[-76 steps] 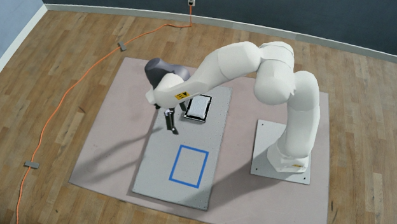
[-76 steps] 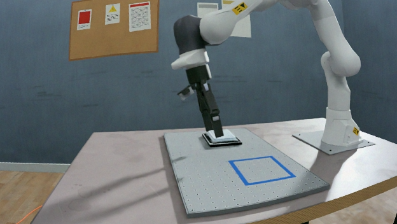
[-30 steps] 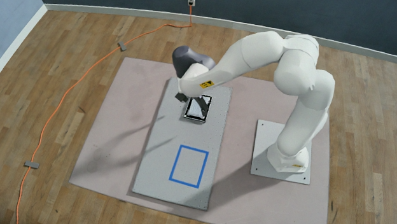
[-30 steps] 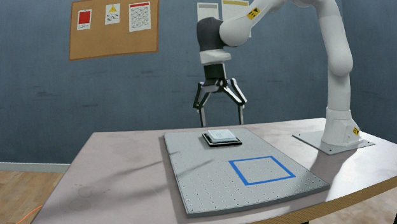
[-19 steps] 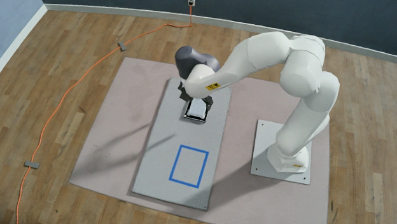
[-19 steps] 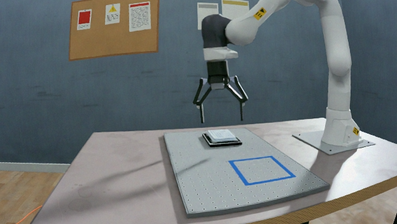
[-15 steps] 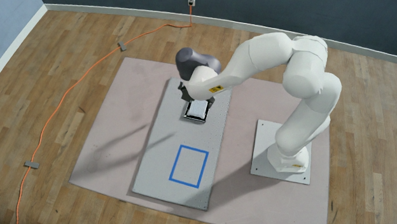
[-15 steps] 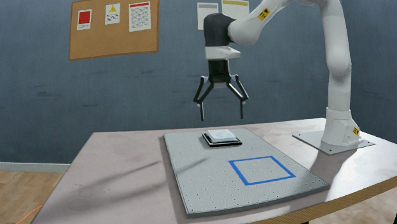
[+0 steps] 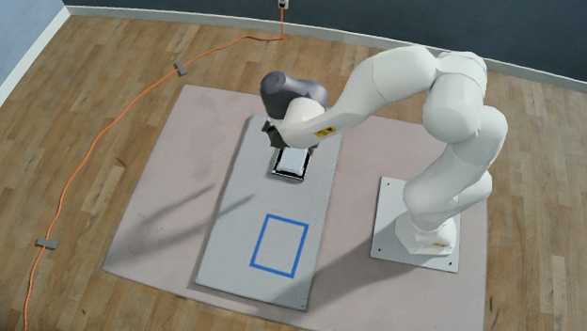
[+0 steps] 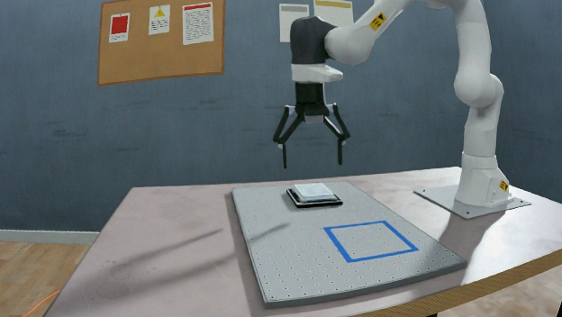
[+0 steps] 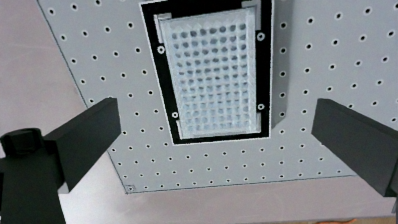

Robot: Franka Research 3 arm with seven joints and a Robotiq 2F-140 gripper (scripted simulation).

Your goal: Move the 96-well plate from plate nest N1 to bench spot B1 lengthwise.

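My hand is 9 cm above the 96-well plate. Also, from my hand: black plate nest N1 (10 cm below).
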